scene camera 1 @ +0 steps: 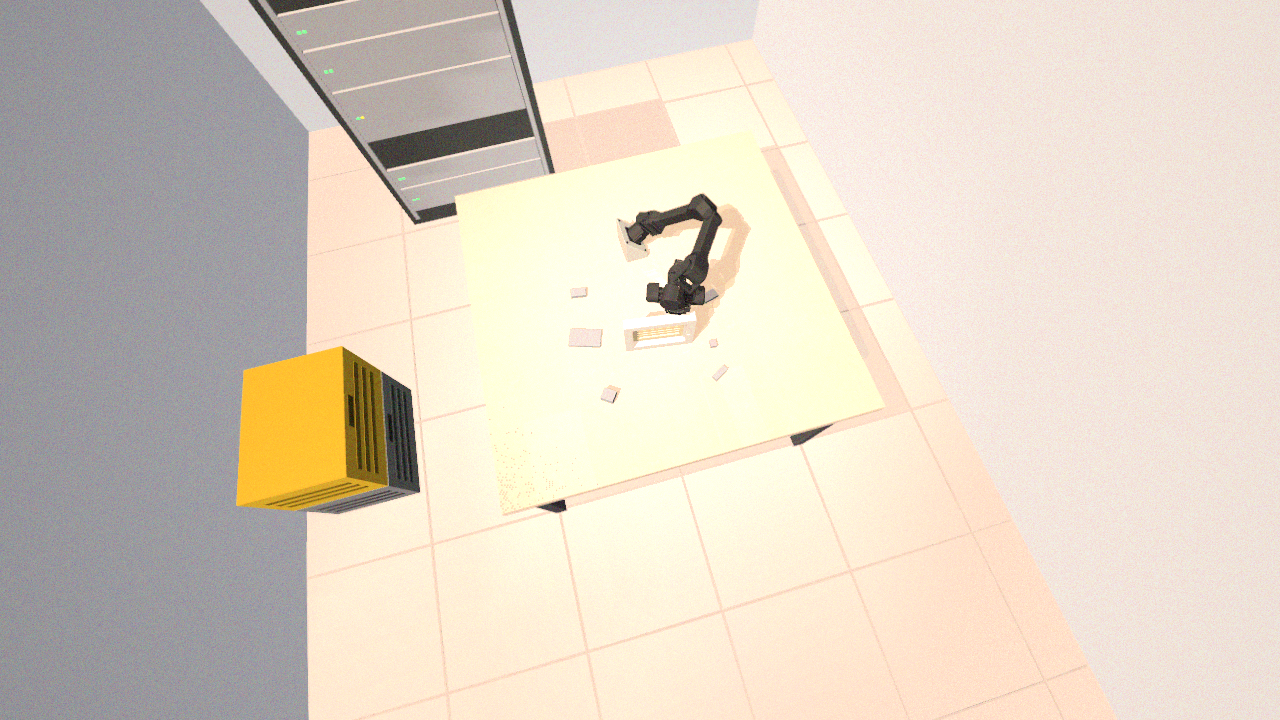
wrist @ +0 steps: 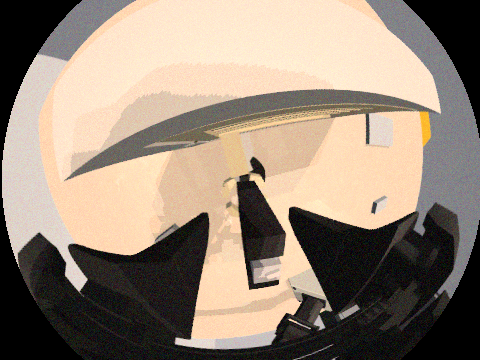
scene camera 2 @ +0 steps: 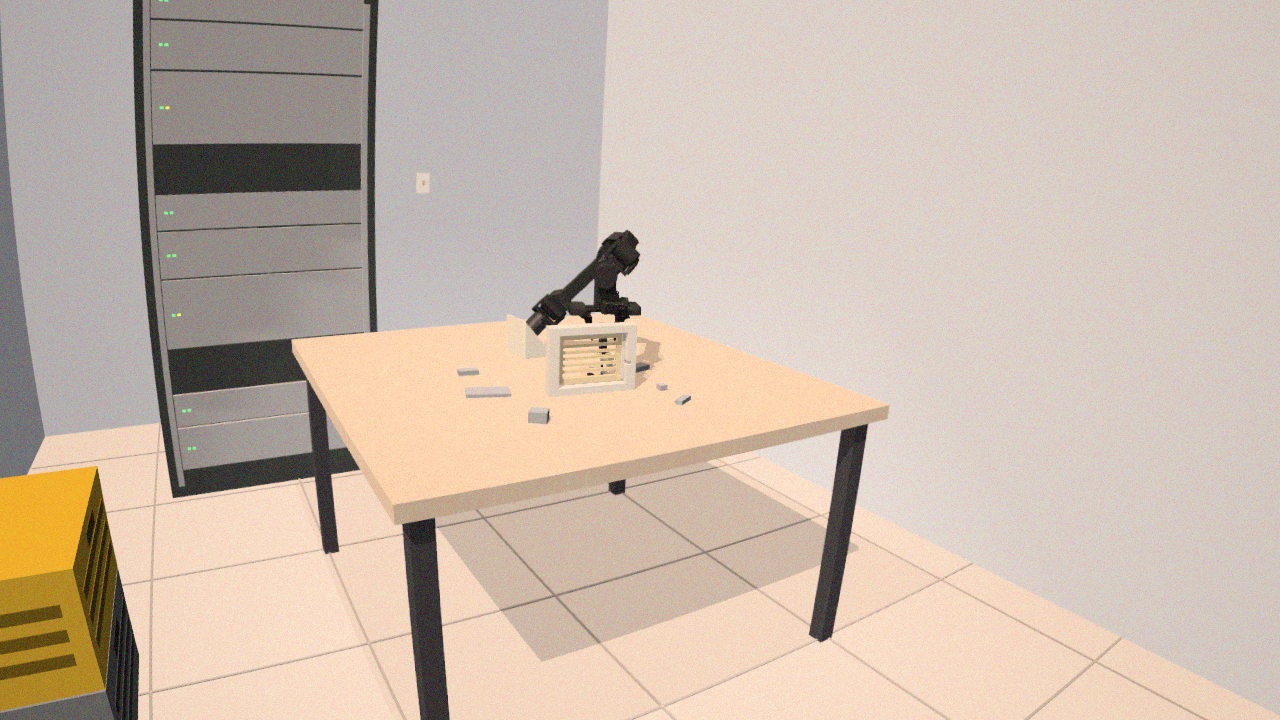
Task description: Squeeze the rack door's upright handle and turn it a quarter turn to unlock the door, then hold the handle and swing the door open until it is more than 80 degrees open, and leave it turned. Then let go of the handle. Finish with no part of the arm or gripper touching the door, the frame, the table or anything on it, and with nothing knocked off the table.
gripper: scene camera 1; wrist; scene camera 2 603, 340
same spot on gripper: (wrist: 151, 295) = (scene camera 1: 686, 299)
